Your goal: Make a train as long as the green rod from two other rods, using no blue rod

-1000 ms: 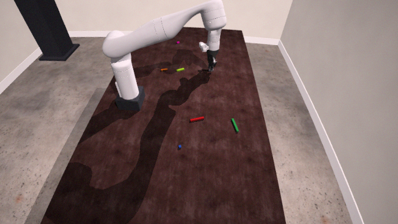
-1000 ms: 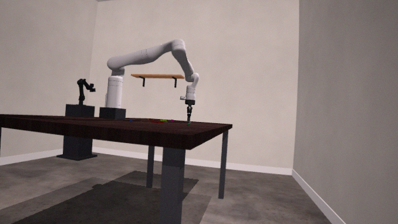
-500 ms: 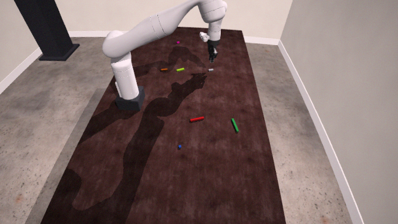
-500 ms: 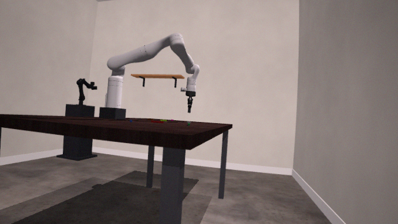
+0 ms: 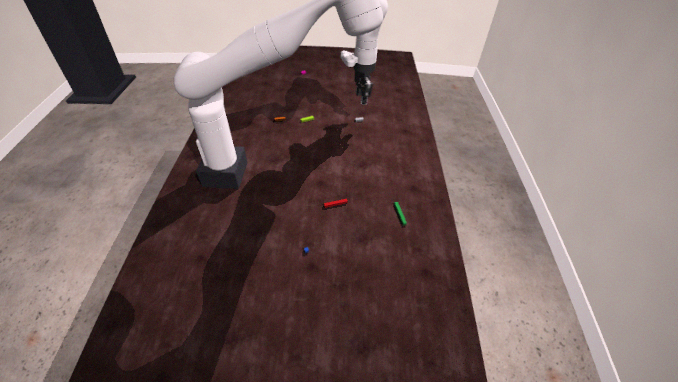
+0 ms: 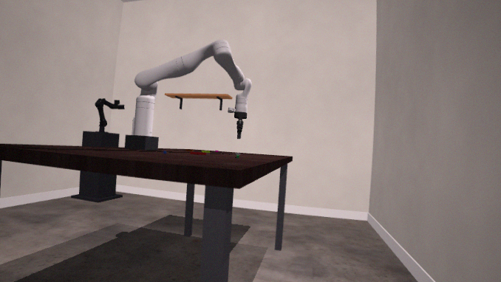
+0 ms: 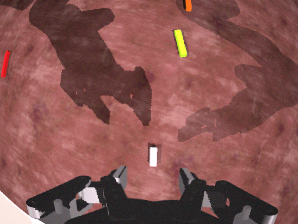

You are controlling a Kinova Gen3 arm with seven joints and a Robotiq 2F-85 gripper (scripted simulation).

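Right now the lime rod is 20 cm behind my hand, 2 cm to the right of it and 10 cm below it. Also, from my hand: orange rod 30 cm behind, 3 cm to the right, 10 cm below; red rod 6 cm behind, 42 cm to the right, 10 cm below; grey rod 10 cm below.
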